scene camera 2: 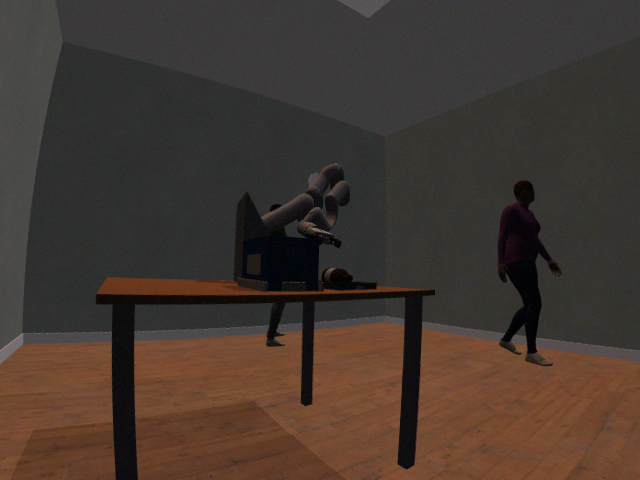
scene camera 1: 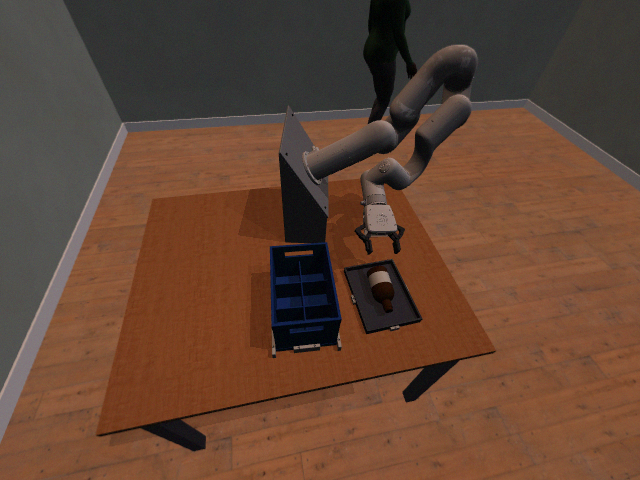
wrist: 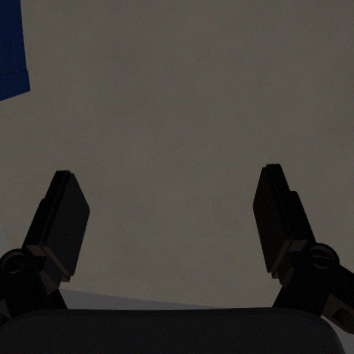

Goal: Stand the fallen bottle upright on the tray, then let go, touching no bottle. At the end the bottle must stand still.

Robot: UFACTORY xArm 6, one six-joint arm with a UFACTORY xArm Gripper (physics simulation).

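Frame: origin at the arm's base, x ahead, y left, z up, level; centimetres.
Seen in the pictures: gripper, between the fingertips: (scene camera 2: 330,243) (scene camera 1: 383,253) (wrist: 168,187); arm's base, origin of its link: (scene camera 2: 259,228) (scene camera 1: 311,168).
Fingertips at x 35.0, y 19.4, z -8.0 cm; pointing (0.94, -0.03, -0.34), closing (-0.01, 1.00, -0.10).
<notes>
Offsets run from my fingertips to a thing's top centre. Level surfaces: height alone.
A brown bottle {dx +5.1, dy +1.1, dz -10.6 cm} (scene camera 1: 383,292) (scene camera 2: 338,275) with a white label lies on its side on the dark tray {dx +4.5, dy +1.0, dz -15.9 cm} (scene camera 1: 356,305) (scene camera 2: 368,285). In scene camera 1 its neck points to the tray's near edge and its base to the far edge. My gripper (scene camera 1: 383,251) (scene camera 2: 336,241) (wrist: 168,187) is open and empty. It hangs above and behind the tray's far edge, apart from the bottle, and points forward at a slant. The bottle and the tray do not show in the wrist view.
A blue crate {dx +6.5, dy -26.4, dz -1.0 cm} (scene camera 1: 306,322) (scene camera 2: 281,263) (wrist: 11,55) with empty compartments stands left of the tray on the wooden table {dz -18.5 cm} (scene camera 1: 191,310) (scene camera 2: 180,290). Light brackets sit at its near corners. My arm's grey base (scene camera 1: 303,211) (scene camera 2: 248,227) stands behind the crate. Two people stand beyond the table.
</notes>
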